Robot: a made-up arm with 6 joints. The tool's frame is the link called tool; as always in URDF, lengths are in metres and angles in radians.
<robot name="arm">
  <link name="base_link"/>
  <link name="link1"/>
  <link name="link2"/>
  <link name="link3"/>
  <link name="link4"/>
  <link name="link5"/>
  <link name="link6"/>
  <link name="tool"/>
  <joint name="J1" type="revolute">
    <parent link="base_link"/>
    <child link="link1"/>
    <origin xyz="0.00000 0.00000 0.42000" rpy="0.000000 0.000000 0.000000"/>
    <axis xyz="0 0 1"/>
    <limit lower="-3.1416" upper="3.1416" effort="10" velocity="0.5"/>
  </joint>
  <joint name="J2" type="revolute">
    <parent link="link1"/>
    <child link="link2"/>
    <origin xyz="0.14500 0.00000 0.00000" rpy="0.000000 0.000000 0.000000"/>
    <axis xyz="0 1 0"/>
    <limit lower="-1.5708" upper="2.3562" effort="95" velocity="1.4"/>
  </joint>
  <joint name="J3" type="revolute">
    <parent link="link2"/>
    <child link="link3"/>
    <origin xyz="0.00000 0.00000 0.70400" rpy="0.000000 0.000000 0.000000"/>
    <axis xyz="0 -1 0"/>
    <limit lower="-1.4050" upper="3.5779" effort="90" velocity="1.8"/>
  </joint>
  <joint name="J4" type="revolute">
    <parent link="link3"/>
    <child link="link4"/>
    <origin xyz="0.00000 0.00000 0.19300" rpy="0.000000 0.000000 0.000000"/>
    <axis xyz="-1 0 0"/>
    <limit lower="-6.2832" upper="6.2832" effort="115" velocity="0.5"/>
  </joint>
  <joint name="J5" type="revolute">
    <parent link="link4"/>
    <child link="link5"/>
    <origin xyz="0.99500 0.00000 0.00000" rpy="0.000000 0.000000 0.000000"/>
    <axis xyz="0 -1 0"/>
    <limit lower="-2.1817" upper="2.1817" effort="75" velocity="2.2"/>
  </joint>
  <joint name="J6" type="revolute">
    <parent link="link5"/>
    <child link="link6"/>
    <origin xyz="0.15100 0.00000 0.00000" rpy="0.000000 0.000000 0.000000"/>
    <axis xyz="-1 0 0"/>
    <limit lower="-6.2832" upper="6.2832" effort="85" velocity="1"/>
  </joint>
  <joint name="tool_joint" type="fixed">
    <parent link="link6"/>
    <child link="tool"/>
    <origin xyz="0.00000 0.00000 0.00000" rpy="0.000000 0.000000 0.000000"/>
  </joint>
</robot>
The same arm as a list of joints. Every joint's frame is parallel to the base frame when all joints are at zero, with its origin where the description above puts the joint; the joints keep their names.
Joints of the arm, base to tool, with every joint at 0 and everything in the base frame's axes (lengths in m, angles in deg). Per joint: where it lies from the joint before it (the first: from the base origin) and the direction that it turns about. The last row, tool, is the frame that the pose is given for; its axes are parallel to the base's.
J1: offset 0.0000 0.0000 0.4200 axis 0 0 1
J2: offset 0.1450 0.0000 0.0000 axis 0 1 0
J3: offset 0.0000 0.0000 0.7040 axis 0 -1 0
J4: offset 0.0000 0.0000 0.1930 axis -1 0 0
J5: offset 0.9950 0.0000 0.0000 axis 0 -1 0
J6: offset 0.1510 0.0000 0.0000 axis -1 0 0
tool: offset 0.0000 0.0000 0.0000
Joint limits (deg, base to tool): -180.00..180.00 -90.00..135.00 -80.50..205.00 -360.00..360.00 -125.00..125.00 -360.00..360.00

